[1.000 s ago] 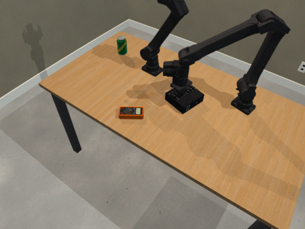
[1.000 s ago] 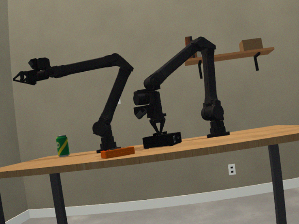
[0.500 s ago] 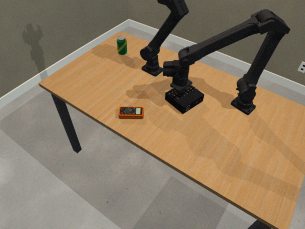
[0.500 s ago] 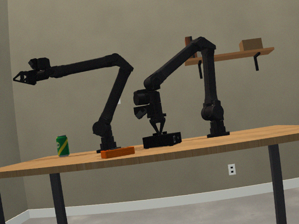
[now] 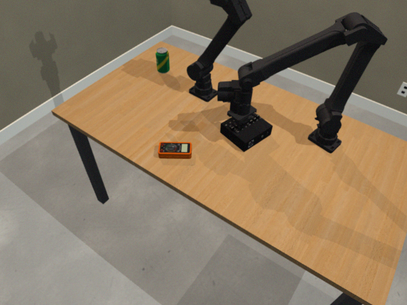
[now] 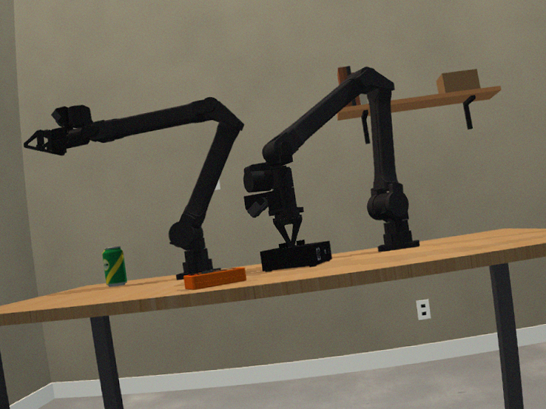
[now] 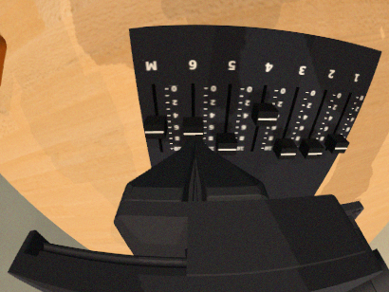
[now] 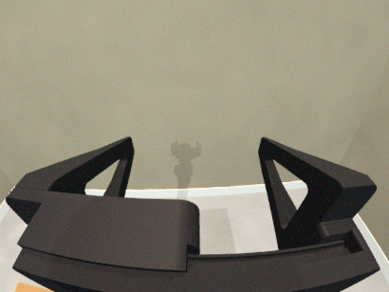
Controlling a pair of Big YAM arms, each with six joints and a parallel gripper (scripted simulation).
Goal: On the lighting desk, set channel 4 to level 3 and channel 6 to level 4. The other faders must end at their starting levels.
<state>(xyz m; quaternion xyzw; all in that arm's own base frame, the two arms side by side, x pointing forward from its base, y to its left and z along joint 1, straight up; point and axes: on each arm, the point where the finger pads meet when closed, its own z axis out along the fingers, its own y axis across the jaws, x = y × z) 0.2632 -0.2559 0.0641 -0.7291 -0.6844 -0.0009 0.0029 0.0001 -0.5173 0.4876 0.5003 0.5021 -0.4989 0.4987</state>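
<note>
Now: the channel 5 fader cap 20 mm behind my left hand. Round my left hand: M fader cap (30 mm to the right, 20 mm ahead); channel 4 fader cap (50 mm behind, 10 mm to the right); channel 6 fader cap (20 mm to the right).
</note>
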